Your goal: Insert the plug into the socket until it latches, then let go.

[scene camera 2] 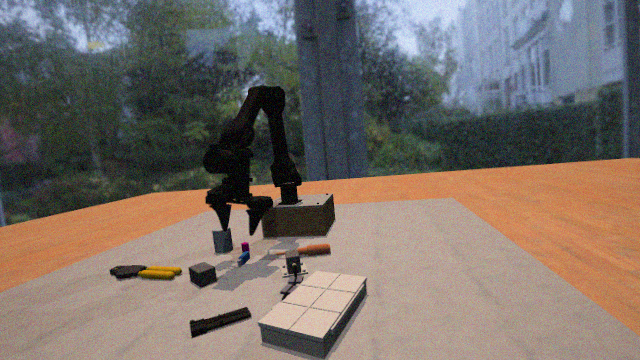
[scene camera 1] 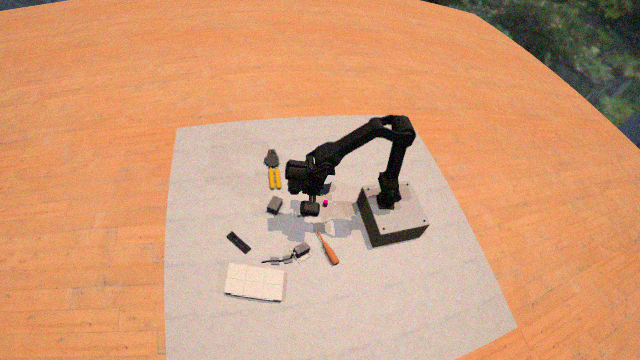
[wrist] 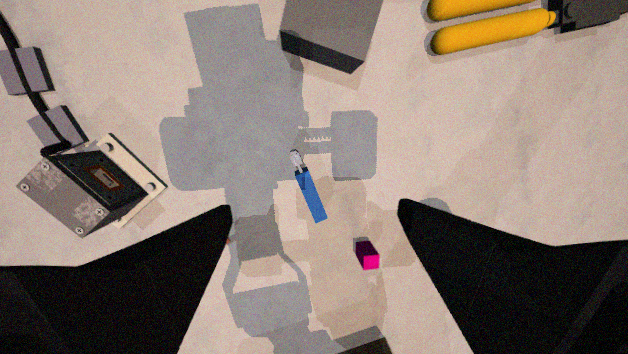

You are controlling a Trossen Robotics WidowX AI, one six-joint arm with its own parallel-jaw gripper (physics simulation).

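Places are measured from the arm's base along level axes (x back, y right, z up), in metres.
Where they show: gripper, between the fingertips: (scene camera 2: 237, 233) (wrist: 315, 209); arm's base, origin of its link: (scene camera 2: 290, 202) (scene camera 1: 385, 202).
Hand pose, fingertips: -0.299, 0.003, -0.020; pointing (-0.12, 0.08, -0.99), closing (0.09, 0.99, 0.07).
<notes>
Each offset is from my fingertips to the top centre of the thing, as dx, dy, dz. "pt": to the spot under its first point. Level surfaces: height alone.
The plug {+0.007, +0.000, -0.065} (scene camera 2: 243, 258) (wrist: 311, 197) is a small blue stick with a silver tip. It lies flat on the grey mat {dz -0.084} (scene camera 1: 380, 300) (scene camera 2: 450, 260); in scene camera 1 the arm mostly hides it. The socket {-0.019, -0.165, -0.040} (scene camera 1: 301, 250) (scene camera 2: 293, 262) (wrist: 105, 177) is a grey screwed box on a pale base plate, with a slot in its dark face and a black cable behind. It stands left of the plug in the wrist view. My gripper (scene camera 2: 238, 232) (wrist: 315, 209) is open and empty, pointing down above the mat, with the plug below and between its fingertips in the wrist view.
A magenta block {+0.087, +0.050, -0.060} (scene camera 1: 325, 203) (scene camera 2: 245, 246) (wrist: 370, 261) stands near the plug. Around are a grey cylinder {+0.084, +0.131, -0.014} (scene camera 2: 223, 242), a dark box {-0.112, +0.029, -0.050} (scene camera 1: 274, 205) (scene camera 2: 202, 274) (wrist: 330, 30), yellow-handled pliers {pt -0.122, +0.163, -0.066} (scene camera 1: 274, 178) (scene camera 2: 160, 273) (wrist: 490, 32), an orange screwdriver {+0.077, -0.145, -0.058} (scene camera 1: 330, 252) (scene camera 2: 315, 249), a black bar {-0.242, -0.135, -0.069} (scene camera 1: 238, 242) (scene camera 2: 220, 321) and a tiled box {-0.177, -0.295, -0.050} (scene camera 1: 255, 281) (scene camera 2: 315, 305).
</notes>
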